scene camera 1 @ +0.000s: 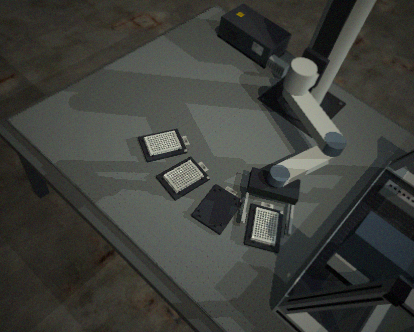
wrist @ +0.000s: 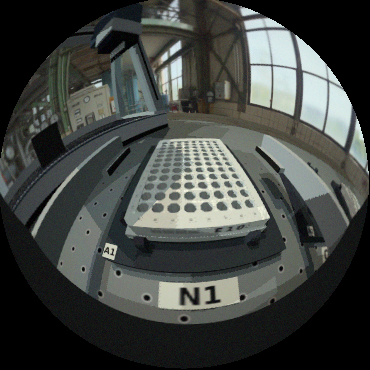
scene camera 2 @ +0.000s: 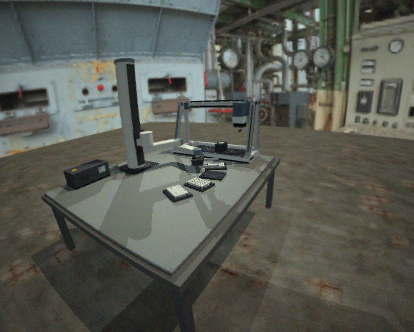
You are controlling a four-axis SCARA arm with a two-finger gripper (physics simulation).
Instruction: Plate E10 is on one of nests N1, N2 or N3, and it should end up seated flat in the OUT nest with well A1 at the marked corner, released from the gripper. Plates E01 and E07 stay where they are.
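Pixels of known places: gripper, fingertip midpoint: [scene camera 1: 265, 228] [wrist: 194, 136] [scene camera 2: 218, 162]; arm's base, link origin: [scene camera 2: 136, 167].
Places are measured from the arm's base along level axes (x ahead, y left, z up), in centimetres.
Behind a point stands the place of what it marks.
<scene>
Plate E10 [scene camera 1: 265, 226] @(x 64.4, y 26.3, z 3.8 cm) [scene camera 2: 215, 164] @(x 63.7, y 25.8, z 3.7 cm) [wrist: 195, 185] @(x 61.1, y 24.5, z 3.9 cm) is white with many wells and lies flat in the black nest N1 [scene camera 1: 262, 246] @(x 70.5, y 30.0, z 2.4 cm) [wrist: 200, 257] @(x 57.6, y 22.4, z 2.5 cm). The nest's A1 tag [wrist: 109, 251] @(x 54.7, y 27.0, z 2.5 cm) is at its near left corner in the wrist view. My gripper [scene camera 1: 266, 224] @(x 66.1, y 26.9, z 5.3 cm) [wrist: 194, 136] @(x 66.1, y 26.9, z 5.3 cm) is open, with one finger along each long side of E10 and a gap on both sides. The OUT nest [scene camera 1: 216, 209] @(x 71.3, y 9.5, z 2.5 cm) [scene camera 2: 213, 175] @(x 71.7, y 7.8, z 2.5 cm) is bare and stands beside N1; in the wrist view the right finger partly hides it. Two other white plates [scene camera 1: 184, 175] @(x 70.0, y -7.8, z 3.8 cm) [scene camera 1: 162, 142] @(x 65.1, y -24.3, z 3.6 cm) sit in nests; their labels are not legible.
A dark box [scene camera 1: 254, 35] @(x -5.2, y -35.8, z 12.8 cm) [scene camera 2: 87, 173] @(x -3.5, y -44.0, z 9.6 cm) stands near the arm's column [scene camera 2: 128, 115] @(x 5.3, y -5.3, z 45.8 cm). A metal-framed machine [scene camera 2: 186, 125] @(x 10.0, y 63.5, z 27.1 cm) stands on the table [scene camera 1: 125, 200] @(x 91.5, y -15.7, z 1.3 cm) beyond N1, on the side away from OUT. The plate nest next to OUT [scene camera 1: 175, 194] @(x 76.9, y -5.0, z 3.1 cm) is close to it.
</scene>
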